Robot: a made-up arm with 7 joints. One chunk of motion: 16 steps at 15 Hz.
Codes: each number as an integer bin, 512 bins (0 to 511) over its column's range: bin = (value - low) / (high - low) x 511, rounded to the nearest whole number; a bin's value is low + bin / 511 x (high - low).
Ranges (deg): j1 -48..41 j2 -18..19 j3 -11..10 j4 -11..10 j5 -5..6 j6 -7..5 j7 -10..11
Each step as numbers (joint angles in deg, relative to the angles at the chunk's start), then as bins.
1 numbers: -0.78 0.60 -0.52 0.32 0.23 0.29 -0.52
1 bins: 271 257 255 275 243 310 231
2 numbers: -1.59 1.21 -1.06 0.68 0.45 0.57 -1.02
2 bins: 266 265 242 284 253 322 219
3 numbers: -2.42 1.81 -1.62 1.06 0.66 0.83 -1.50
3 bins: 262 274 228 293 263 333 207
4 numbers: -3.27 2.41 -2.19 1.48 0.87 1.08 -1.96
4 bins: 257 282 214 304 273 344 196
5 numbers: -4.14 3.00 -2.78 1.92 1.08 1.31 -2.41
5 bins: 252 290 200 314 282 354 185
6 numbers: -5.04 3.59 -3.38 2.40 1.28 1.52 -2.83
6 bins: 247 298 185 326 292 363 174
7 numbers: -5.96 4.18 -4.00 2.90 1.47 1.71 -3.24
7 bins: 241 306 170 338 301 371 164
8 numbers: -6.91 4.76 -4.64 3.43 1.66 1.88 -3.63
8 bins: 236 314 155 351 309 378 155
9 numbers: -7.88 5.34 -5.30 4.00 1.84 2.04 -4.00
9 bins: 230 322 139 365 318 385 146
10 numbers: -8.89 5.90 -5.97 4.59 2.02 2.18 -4.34
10 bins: 225 330 122 379 326 391 138
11 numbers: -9.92 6.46 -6.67 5.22 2.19 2.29 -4.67
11 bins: 219 338 105 395 334 396 130
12 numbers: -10.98 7.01 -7.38 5.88 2.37 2.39 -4.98
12 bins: 213 345 88 411 342 400 122
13 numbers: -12.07 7.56 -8.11 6.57 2.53 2.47 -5.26
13 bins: 206 353 70 428 350 403 115
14 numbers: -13.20 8.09 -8.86 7.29 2.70 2.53 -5.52
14 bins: 200 360 52 445 358 406 109
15 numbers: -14.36 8.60 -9.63 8.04 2.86 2.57 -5.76
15 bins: 193 367 33 463 365 408 103
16 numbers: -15.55 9.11 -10.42 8.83 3.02 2.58 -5.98
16 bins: 186 374 14 483 373 408 98
